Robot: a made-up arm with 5 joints.
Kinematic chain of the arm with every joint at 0, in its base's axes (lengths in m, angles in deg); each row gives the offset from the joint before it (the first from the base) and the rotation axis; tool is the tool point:
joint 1: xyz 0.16 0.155 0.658 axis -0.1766 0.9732 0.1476
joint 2: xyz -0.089 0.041 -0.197 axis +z
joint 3: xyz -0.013 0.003 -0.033 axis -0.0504 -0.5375 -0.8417
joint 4: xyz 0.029 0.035 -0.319 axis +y
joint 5: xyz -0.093 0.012 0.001 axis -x
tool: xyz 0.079 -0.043 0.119
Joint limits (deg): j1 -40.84..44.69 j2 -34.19..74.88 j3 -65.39..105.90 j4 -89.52..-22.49 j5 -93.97..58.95
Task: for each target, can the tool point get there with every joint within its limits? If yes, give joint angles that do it. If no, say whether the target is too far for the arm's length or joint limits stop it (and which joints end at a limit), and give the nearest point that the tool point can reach.
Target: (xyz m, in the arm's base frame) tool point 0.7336 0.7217 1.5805
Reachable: no: too far | nearest point 0.5591 0.3712 0.4767 | short by 1.171 m
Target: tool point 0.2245 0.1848 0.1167
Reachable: yes | joints -23.93 -14.45 -12.56 -46.70 -47.82
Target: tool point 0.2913 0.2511 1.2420
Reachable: no: joint limits stop it (at a limit: joint 1, joint 3, joint 4, joint 5) | nearest point 0.4789 0.2638 0.5161 | short by 0.750 m
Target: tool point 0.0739 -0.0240 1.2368
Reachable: no: joint limits stop it (at a limit: joint 1, joint 3) | nearest point -0.2852 -0.0109 0.5988 | short by 0.732 m
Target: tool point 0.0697 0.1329 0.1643
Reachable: yes | joints 19.10 -23.76 65.02 -70.46 42.55
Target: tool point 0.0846 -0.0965 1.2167
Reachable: no: joint limits stop it (at a limit: joint 1, joint 3) | nearest point -0.2693 -0.0400 0.5883 | short by 0.723 m
